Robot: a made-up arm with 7 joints. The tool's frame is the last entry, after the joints. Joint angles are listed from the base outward.
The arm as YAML. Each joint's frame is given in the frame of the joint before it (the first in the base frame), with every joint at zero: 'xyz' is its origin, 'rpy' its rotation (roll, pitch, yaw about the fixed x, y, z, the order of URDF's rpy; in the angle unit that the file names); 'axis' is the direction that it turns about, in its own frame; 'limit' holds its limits. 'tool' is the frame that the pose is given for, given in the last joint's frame.
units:
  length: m
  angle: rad
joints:
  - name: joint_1
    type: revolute
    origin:
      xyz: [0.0, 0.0, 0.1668]
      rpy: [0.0, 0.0, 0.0]
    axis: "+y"
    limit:
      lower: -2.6
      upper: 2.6
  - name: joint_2
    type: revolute
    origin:
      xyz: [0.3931, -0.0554, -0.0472]
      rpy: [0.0, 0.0, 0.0]
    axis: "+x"
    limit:
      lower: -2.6
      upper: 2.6
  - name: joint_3
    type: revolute
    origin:
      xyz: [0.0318, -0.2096, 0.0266]
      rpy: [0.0, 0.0, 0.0]
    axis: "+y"
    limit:
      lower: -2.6
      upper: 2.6
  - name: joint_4
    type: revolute
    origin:
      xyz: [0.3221, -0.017, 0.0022]
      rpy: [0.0, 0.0, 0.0]
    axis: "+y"
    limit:
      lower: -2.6
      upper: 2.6
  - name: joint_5
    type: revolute
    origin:
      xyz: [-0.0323, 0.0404, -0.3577]
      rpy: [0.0, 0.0, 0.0]
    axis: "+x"
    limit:
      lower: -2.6
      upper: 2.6
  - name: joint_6
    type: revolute
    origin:
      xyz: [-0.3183, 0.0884, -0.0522]
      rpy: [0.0, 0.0, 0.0]
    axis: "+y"
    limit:
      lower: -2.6
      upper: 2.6
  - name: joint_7
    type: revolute
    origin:
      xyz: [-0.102, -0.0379, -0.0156]
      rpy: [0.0, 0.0, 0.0]
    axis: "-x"
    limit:
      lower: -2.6
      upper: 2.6
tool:
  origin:
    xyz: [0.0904, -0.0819, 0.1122]
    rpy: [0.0, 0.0, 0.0]
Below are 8 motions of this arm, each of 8 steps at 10 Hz.
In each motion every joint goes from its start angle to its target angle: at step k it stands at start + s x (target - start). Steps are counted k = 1, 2, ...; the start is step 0. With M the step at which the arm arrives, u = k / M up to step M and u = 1 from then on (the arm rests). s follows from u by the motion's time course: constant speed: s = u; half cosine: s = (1 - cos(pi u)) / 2; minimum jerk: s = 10 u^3 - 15 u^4 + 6 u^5.
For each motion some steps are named. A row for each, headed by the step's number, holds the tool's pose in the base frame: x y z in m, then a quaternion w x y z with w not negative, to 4 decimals.
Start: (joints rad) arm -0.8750 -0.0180 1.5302 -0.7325 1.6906 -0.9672 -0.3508
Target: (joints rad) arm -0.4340 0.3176 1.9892 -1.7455 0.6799 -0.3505 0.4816
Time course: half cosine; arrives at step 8
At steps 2, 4, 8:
2: 0.1653 -0.2196 -0.2196 0.5513 0.7225 -0.3522 -0.2236
4: 0.1443 -0.2076 -0.3244 0.7568 0.5735 -0.2818 -0.1380
8: 0.0775 -0.1025 -0.3957 0.9400 0.2586 -0.2158 -0.0551

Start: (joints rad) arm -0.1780 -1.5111 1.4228 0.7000 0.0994 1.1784 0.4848
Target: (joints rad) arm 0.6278 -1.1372 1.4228 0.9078 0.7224 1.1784 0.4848
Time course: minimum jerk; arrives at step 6
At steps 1, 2, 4, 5, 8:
1: 0.2867 0.0319 0.3276 0.0635 0.1368 0.8539 -0.4981
2: 0.3232 0.0249 0.2930 0.0286 0.1428 0.8544 -0.4988
4: 0.4050 -0.0072 0.1290 0.1057 -0.1628 -0.8244 0.5316
5: 0.4124 -0.0194 0.0681 0.1488 -0.1647 -0.8047 0.5507
8: 0.4127 -0.0220 0.0552 0.1576 -0.1647 -0.8000 0.5551

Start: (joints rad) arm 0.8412 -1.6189 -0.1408 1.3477 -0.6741 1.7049 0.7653
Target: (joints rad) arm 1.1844 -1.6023 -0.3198 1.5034 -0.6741 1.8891 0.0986
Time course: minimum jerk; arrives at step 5
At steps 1, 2, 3, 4, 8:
1: 0.2519 0.0841 0.0565 0.5697 0.4000 -0.6302 0.3441
2: 0.2631 0.1000 0.0422 0.5642 0.4521 -0.5695 0.3911
3: 0.2746 0.1290 0.0190 0.5451 0.5286 -0.4758 0.4439
4: 0.2786 0.1539 0.0004 0.5228 0.5839 -0.4048 0.4710
8: 0.2789 0.1598 -0.0039 0.5167 0.5963 -0.3886 0.4758

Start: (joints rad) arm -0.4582 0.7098 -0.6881 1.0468 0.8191 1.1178 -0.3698
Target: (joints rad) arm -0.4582 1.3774 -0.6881 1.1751 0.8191 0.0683 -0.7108
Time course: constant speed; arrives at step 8
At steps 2, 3, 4, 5, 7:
2: 0.3010 -0.1767 0.0452 0.4519 0.6991 0.4124 0.3701
3: 0.2914 -0.1681 0.0343 0.4129 0.7485 0.3802 0.3531
4: 0.2817 -0.1581 0.0243 0.3695 0.7943 0.3489 0.3330
5: 0.2720 -0.1466 0.0155 0.3222 0.8360 0.3185 0.3096
7: 0.2537 -0.1207 0.0024 0.2188 0.9053 0.2608 0.2539

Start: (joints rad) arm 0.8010 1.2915 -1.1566 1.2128 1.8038 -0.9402 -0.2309
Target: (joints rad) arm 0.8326 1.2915 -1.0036 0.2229 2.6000 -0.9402 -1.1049
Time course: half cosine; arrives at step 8
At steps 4, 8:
4: 0.1081 0.1019 -0.2317 0.3943 -0.5820 0.3703 0.6071
8: 0.2841 0.0841 -0.3812 0.6813 -0.4298 0.5142 0.2943

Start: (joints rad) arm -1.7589 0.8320 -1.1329 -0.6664 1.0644 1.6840 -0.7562
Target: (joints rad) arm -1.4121 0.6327 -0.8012 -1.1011 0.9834 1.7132 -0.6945
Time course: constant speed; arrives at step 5
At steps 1, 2, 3, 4, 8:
1: -0.0130 -0.2575 1.2739 0.4039 -0.0121 -0.5575 0.7252
2: 0.0542 -0.2621 1.2938 0.4367 0.0050 -0.5574 0.7061
3: 0.1247 -0.2655 1.3084 0.4693 0.0203 -0.5553 0.6862
4: 0.1981 -0.2680 1.3175 0.5015 0.0339 -0.5513 0.6659
8: 0.2739 -0.2695 1.3204 0.5332 0.0456 -0.5454 0.6451

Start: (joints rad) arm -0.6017 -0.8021 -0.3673 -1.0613 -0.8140 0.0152 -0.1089
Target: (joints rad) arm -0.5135 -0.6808 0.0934 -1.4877 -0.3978 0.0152 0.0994
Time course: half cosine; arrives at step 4
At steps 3, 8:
3: 0.9630 -0.4458 0.4672 0.4432 -0.4393 -0.7787 -0.0646
8: 0.9758 -0.4562 0.4310 0.4602 -0.4271 -0.7765 -0.0541

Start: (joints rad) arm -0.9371 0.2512 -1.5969 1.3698 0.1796 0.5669 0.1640
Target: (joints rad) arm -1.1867 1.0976 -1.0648 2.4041 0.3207 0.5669 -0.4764
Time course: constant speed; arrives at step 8
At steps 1, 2, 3, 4, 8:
1: 0.1674 -0.2634 0.2227 0.9468 0.1581 -0.2148 0.1802
2: 0.1227 -0.2884 0.2056 0.9360 0.2258 -0.1226 0.2407
3: 0.0822 -0.3251 0.1960 0.9123 0.2811 -0.0250 0.2969
4: 0.0497 -0.3743 0.1939 0.8777 0.3218 0.0766 0.3467
8: 0.0692 -0.6581 0.2738 0.6865 0.3168 0.4834 0.4412

